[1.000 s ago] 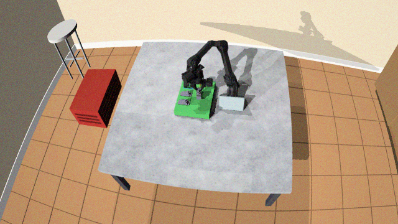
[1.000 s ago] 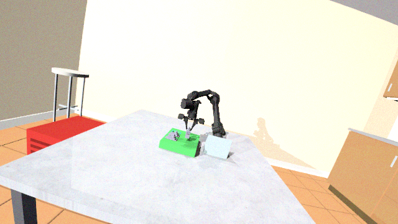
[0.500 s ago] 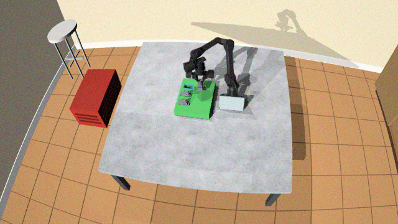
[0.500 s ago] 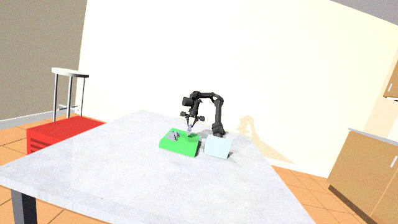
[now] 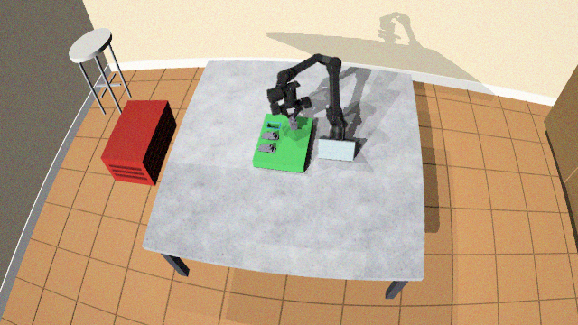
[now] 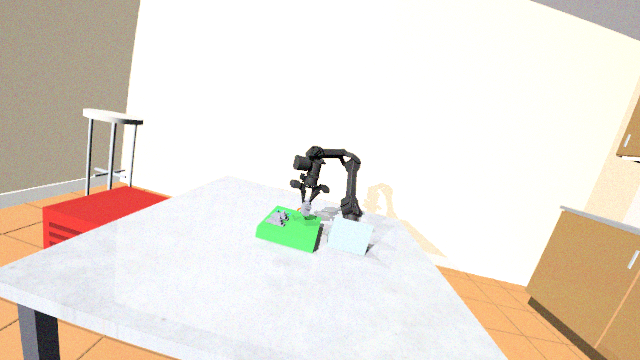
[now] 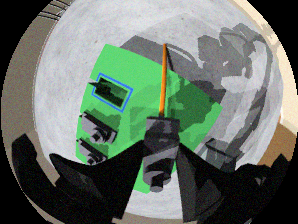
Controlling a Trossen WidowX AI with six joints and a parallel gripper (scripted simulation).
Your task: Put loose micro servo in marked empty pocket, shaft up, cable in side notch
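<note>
Right now the green deck is 20 mm behind my gripper tip, 70 mm to the left of it and 100 mm below it.
</note>
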